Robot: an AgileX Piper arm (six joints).
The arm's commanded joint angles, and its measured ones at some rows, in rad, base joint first. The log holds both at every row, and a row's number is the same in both.
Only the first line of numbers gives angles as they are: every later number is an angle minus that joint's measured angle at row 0.
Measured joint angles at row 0:
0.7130 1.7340 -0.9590 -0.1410 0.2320 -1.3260
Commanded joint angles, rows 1 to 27:
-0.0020 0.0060 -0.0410 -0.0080 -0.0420 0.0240
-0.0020 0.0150 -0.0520 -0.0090 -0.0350 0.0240
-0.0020 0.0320 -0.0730 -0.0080 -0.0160 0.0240
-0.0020 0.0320 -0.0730 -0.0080 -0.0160 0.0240
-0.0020 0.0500 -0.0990 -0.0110 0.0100 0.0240
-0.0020 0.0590 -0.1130 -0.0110 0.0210 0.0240
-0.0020 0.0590 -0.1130 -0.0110 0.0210 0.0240
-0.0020 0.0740 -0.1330 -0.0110 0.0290 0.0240
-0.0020 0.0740 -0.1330 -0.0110 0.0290 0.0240
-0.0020 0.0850 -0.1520 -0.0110 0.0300 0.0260
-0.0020 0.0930 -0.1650 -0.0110 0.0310 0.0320
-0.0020 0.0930 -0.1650 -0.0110 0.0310 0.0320
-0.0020 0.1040 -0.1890 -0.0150 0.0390 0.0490
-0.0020 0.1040 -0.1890 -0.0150 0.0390 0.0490
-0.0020 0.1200 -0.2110 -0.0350 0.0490 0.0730
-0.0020 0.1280 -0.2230 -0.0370 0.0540 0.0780
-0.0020 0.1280 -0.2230 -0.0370 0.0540 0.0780
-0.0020 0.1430 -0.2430 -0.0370 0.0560 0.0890
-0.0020 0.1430 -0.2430 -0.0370 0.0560 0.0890
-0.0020 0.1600 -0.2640 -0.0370 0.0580 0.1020
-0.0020 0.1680 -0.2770 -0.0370 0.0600 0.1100
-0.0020 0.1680 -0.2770 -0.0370 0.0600 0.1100
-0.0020 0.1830 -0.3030 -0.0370 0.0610 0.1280
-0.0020 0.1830 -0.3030 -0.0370 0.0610 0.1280
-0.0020 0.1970 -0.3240 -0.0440 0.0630 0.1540
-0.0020 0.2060 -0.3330 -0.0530 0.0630 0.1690
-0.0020 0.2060 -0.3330 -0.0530 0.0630 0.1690
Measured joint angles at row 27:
0.0000 0.2090 -0.3010 -0.0310 0.1070 0.1380
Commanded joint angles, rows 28 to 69:
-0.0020 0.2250 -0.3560 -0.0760 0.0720 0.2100
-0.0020 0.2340 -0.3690 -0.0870 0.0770 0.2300
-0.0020 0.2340 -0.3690 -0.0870 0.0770 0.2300
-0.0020 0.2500 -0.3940 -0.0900 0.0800 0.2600
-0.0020 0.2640 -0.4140 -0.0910 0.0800 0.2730
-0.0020 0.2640 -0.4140 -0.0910 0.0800 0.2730
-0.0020 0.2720 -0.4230 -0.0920 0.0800 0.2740
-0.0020 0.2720 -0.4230 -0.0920 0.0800 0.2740
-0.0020 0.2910 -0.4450 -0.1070 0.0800 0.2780
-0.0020 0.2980 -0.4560 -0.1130 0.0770 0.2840
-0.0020 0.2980 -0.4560 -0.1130 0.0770 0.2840
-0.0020 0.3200 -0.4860 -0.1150 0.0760 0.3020
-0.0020 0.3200 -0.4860 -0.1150 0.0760 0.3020
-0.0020 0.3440 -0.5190 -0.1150 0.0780 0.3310
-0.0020 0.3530 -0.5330 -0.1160 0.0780 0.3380
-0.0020 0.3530 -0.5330 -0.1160 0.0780 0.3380
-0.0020 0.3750 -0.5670 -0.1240 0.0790 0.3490
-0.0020 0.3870 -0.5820 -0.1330 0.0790 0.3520
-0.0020 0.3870 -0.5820 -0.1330 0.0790 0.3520
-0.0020 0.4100 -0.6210 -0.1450 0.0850 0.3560
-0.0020 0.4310 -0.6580 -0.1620 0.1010 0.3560
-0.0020 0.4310 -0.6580 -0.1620 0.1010 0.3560
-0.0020 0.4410 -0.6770 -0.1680 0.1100 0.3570
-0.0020 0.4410 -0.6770 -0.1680 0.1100 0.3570
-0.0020 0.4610 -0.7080 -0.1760 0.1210 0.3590
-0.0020 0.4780 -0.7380 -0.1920 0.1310 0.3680
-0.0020 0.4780 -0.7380 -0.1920 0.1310 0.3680
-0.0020 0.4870 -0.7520 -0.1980 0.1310 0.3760
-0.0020 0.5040 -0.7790 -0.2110 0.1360 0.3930
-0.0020 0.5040 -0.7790 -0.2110 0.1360 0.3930
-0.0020 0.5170 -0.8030 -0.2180 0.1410 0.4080
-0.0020 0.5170 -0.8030 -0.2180 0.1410 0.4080
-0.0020 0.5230 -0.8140 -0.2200 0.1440 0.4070
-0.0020 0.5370 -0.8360 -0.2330 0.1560 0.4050
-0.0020 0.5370 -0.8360 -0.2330 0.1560 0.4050
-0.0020 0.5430 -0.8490 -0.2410 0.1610 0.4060
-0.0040 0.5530 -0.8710 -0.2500 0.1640 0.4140
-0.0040 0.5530 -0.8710 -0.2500 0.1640 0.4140
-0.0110 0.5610 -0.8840 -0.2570 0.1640 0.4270
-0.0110 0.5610 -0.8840 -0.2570 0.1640 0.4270
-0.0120 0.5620 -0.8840 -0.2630 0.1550 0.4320
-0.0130 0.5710 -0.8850 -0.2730 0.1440 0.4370
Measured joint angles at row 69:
-0.0040 0.5790 -0.8630 -0.2260 0.2080 0.4200
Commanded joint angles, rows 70 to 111:
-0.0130 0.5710 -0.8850 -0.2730 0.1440 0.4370
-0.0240 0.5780 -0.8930 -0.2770 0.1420 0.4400
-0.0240 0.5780 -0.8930 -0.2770 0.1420 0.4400
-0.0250 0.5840 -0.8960 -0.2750 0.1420 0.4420
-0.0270 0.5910 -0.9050 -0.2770 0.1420 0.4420
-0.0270 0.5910 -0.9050 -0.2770 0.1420 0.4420
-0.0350 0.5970 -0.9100 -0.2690 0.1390 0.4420
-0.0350 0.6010 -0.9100 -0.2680 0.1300 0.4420
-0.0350 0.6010 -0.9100 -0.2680 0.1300 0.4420
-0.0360 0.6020 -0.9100 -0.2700 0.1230 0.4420
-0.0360 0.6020 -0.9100 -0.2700 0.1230 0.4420
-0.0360 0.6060 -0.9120 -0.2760 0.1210 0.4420
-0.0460 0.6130 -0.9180 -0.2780 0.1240 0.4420
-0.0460 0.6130 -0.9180 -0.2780 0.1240 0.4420
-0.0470 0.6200 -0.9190 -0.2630 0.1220 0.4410
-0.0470 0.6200 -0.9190 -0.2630 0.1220 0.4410
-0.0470 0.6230 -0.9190 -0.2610 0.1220 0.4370
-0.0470 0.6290 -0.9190 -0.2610 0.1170 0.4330
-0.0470 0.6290 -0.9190 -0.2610 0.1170 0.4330
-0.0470 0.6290 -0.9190 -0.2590 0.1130 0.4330
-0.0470 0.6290 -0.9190 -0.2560 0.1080 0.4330
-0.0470 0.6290 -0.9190 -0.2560 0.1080 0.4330
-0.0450 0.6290 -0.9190 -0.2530 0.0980 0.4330
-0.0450 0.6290 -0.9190 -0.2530 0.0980 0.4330
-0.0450 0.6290 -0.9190 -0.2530 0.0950 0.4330
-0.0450 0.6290 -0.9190 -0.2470 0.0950 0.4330
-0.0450 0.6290 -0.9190 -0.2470 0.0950 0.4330
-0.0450 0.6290 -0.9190 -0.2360 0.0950 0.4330
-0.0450 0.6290 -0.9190 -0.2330 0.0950 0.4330
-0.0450 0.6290 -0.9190 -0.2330 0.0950 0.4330
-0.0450 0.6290 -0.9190 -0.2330 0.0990 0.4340
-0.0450 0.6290 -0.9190 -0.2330 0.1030 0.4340
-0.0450 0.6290 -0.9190 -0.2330 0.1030 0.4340
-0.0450 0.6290 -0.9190 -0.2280 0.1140 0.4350
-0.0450 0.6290 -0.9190 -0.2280 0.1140 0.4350
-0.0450 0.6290 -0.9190 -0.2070 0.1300 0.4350
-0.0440 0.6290 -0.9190 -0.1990 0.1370 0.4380
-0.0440 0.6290 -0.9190 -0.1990 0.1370 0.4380
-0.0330 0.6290 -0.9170 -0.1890 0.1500 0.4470
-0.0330 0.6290 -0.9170 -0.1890 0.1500 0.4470
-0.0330 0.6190 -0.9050 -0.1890 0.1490 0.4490
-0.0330 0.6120 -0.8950 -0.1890 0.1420 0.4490
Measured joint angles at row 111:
-0.0380 0.6400 -0.9090 -0.1960 0.1370 0.4380
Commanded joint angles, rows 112 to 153:
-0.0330 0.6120 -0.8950 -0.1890 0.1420 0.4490
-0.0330 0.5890 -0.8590 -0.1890 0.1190 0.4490
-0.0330 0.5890 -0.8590 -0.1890 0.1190 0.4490
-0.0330 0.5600 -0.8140 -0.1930 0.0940 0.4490
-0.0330 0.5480 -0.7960 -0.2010 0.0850 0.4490
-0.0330 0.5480 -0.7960 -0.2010 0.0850 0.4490
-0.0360 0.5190 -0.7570 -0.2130 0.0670 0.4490
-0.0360 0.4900 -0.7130 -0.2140 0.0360 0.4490
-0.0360 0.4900 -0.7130 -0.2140 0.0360 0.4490
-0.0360 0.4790 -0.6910 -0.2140 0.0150 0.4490
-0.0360 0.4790 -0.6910 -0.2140 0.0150 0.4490
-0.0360 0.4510 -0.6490 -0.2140 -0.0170 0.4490
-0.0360 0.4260 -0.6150 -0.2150 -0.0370 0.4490
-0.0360 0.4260 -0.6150 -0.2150 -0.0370 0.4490
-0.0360 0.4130 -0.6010 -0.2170 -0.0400 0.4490
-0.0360 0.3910 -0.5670 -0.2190 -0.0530 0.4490
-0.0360 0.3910 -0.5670 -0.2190 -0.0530 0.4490
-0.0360 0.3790 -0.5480 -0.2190 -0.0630 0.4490
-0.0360 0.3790 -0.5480 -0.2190 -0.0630 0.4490
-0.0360 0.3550 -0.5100 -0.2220 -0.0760 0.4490
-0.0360 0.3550 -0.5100 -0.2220 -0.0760 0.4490
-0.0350 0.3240 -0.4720 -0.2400 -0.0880 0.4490
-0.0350 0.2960 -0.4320 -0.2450 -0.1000 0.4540
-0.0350 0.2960 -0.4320 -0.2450 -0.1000 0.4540
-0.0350 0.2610 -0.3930 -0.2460 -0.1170 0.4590
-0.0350 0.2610 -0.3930 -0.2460 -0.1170 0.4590
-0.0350 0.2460 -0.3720 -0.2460 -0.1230 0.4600
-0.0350 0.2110 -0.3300 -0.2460 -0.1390 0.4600
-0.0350 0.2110 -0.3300 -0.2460 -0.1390 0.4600
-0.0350 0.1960 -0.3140 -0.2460 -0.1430 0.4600
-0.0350 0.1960 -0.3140 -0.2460 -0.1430 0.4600
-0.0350 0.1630 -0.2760 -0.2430 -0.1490 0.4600
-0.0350 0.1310 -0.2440 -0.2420 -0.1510 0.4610
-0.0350 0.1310 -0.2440 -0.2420 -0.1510 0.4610
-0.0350 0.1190 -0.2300 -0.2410 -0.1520 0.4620
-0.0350 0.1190 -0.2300 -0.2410 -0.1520 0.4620
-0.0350 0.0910 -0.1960 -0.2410 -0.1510 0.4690
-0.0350 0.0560 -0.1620 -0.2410 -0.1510 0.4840
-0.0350 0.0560 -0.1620 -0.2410 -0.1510 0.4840
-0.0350 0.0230 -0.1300 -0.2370 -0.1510 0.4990
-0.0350 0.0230 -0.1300 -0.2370 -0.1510 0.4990
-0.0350 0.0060 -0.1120 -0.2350 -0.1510 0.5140
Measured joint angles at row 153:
-0.0350 0.0550 -0.1530 -0.2400 -0.1420 0.4750
